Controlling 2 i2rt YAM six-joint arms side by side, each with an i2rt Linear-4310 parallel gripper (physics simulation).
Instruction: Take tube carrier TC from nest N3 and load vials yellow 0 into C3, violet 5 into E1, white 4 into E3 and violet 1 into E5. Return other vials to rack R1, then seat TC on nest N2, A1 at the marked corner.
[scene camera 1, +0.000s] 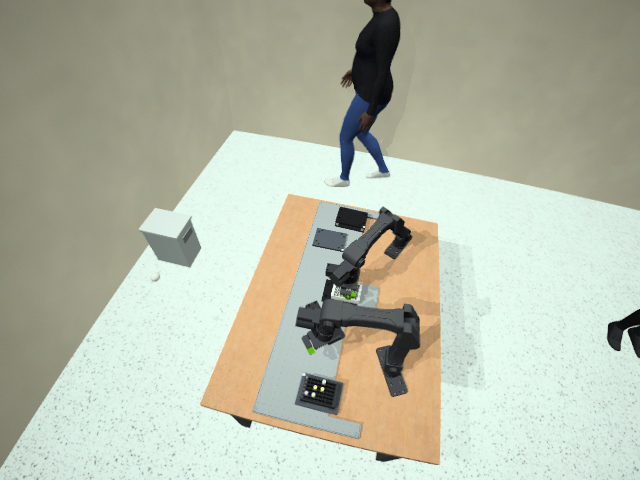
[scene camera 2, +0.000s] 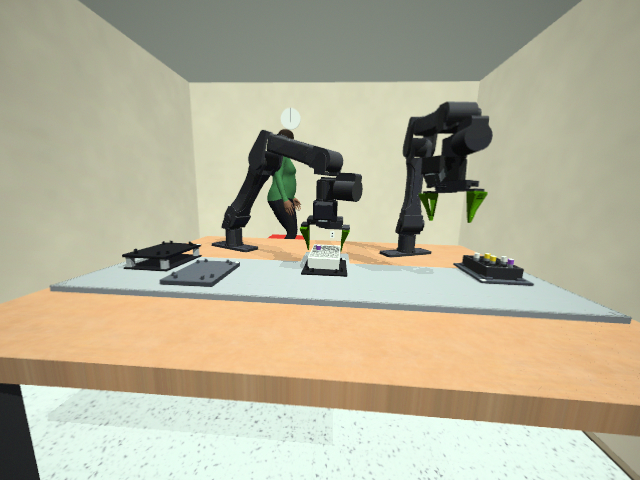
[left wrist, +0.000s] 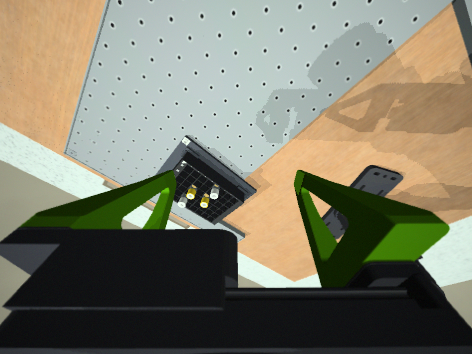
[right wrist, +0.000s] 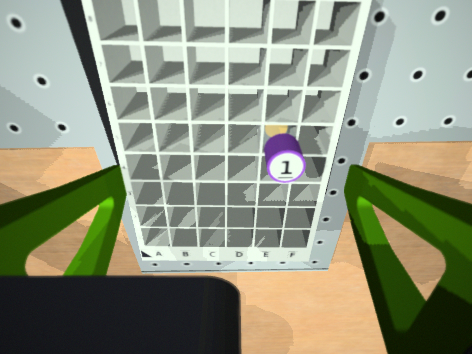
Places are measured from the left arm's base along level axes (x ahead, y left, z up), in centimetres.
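Pixels of known places: left gripper, fingertip midpoint: (scene camera 1: 321, 345) (scene camera 2: 449, 221) (left wrist: 235, 176); right gripper, fingertip midpoint: (scene camera 1: 349, 289) (scene camera 2: 324, 250) (right wrist: 235, 177); left arm's base at its link origin: (scene camera 1: 390, 370) (scene camera 2: 405, 253); right arm's base at its link origin: (scene camera 1: 398, 245) (scene camera 2: 234, 247).
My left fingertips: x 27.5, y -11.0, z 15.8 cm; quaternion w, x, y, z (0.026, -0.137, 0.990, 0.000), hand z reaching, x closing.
Observation:
For each thing: its top centre in the pictures, then the offset to it from my left fingertips. "pt": a spot on its surface instead. Level surfaces: height alone.
- white carrier TC at its top centre: (right wrist: 226, 166) (scene camera 2: 325, 249) (scene camera 1: 347, 289) dx -18.8, dy -26.2, dz -9.8 cm
- black base plate at a spot on its surface: (scene camera 2: 310, 272) pt dx -11.5, dy -33.4, dz -14.0 cm
- Violet vial 1 at its top centre: (right wrist: 286, 173) (scene camera 2: 318, 245) dx -19.1, dy -28.4, dz -8.5 cm
- Rack R1 at its top centre: (left wrist: 200, 197) (scene camera 2: 490, 261) (scene camera 1: 320, 391) dx +3.0, dy +13.5, dz -10.8 cm
- violet at its top centre: (scene camera 2: 511, 259) (scene camera 1: 306, 392) dx +8.2, dy +13.2, dz -8.9 cm
- flat dark nest plate at its top centre: (scene camera 2: 204, 265) (scene camera 1: 330, 237) dx -19.4, dy -59.0, dz -12.3 cm
- grey perforated board at its surface level: dz -14.5 cm
The white carrier TC (scene camera 1: 337, 292) (scene camera 2: 324, 263) (right wrist: 227, 86) is on a black base plate (scene camera 2: 310, 272) mid-board. Violet vial 1 (right wrist: 285, 157) (scene camera 2: 318, 248) stands in its E5; the other visible cells hold no vial. My right gripper (right wrist: 235, 177) (scene camera 2: 325, 248) is open and empty, low over the carrier, a finger out to each side. My left gripper (left wrist: 235, 176) (scene camera 2: 450, 221) is open and empty, high above the board. Rack R1 (scene camera 1: 330, 398) (scene camera 2: 488, 269) (left wrist: 197, 176) holds two yellow vials (left wrist: 191, 192) (left wrist: 204, 201), two white (left wrist: 214, 191) (left wrist: 182, 201) and one violet (scene camera 1: 306, 393) (scene camera 2: 510, 261); their numbers are unreadable.
A flat dark nest plate (scene camera 1: 330, 239) (scene camera 2: 201, 272) and a raised two-level black stand (scene camera 1: 352, 218) (scene camera 2: 162, 250) lie toward the far end in scene camera 1. The grey perforated board (scene camera 1: 289, 356) (scene camera 2: 382, 291) lies on the wooden table. A person (scene camera 1: 377, 56) stands beyond the table.

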